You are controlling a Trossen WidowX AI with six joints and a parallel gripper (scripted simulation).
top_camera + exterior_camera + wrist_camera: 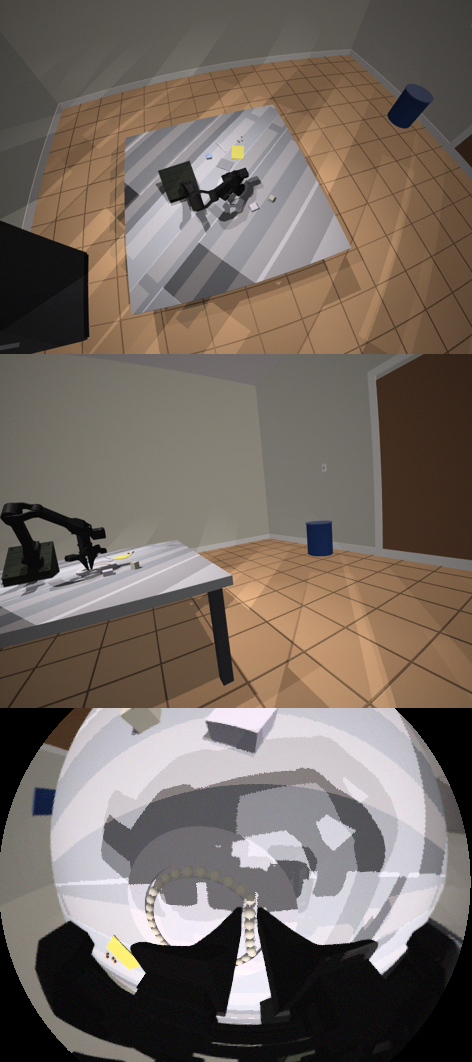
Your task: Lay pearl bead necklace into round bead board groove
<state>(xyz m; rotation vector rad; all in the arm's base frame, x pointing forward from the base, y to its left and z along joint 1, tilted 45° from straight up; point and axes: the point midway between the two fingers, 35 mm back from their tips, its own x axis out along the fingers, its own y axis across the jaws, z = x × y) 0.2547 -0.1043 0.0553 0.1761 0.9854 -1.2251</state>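
The round bead board is 5 cm to the left of my gripper tip, 3 cm ahead of it and 1 cm below it. From my gripper tip the other things lie so: grey card 23 cm to the left, 4 cm ahead, 1 cm below; then beige cube 22 cm ahead, 13 cm to the right; then white block 14 cm to the right, 9 cm ahead.
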